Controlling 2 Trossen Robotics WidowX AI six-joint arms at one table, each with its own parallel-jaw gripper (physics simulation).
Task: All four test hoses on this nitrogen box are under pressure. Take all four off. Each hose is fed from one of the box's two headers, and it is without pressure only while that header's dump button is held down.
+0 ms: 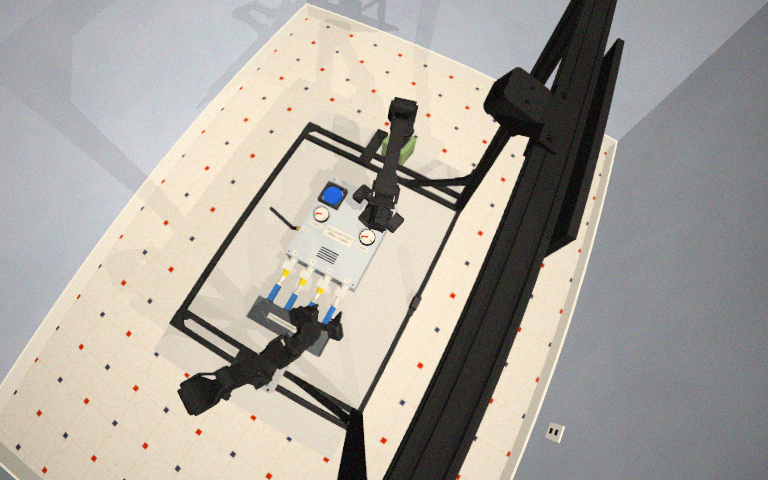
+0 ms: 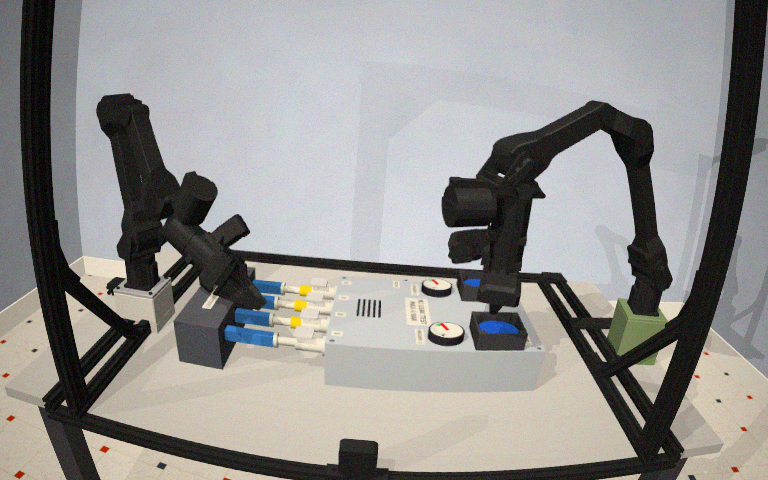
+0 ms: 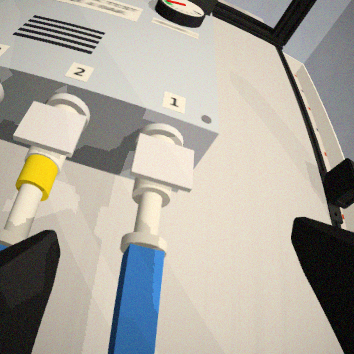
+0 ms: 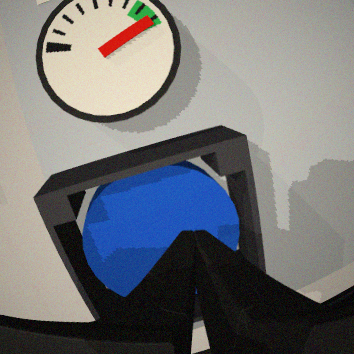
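Note:
Four hoses with blue grips run from the grey nitrogen box. Hose 1 has no yellow band and is on its port. Hose 2, hose 3 and hose 4 are also connected. My left gripper is open, its fingers on either side of hose 1. My right gripper is shut and empty, just above the near blue dump button. The near gauge needle points into green.
The far dump button stands beside the far gauge. A dark block lies at the blue hose ends. A black rod sticks out from the box's side. A black frame surrounds the work area.

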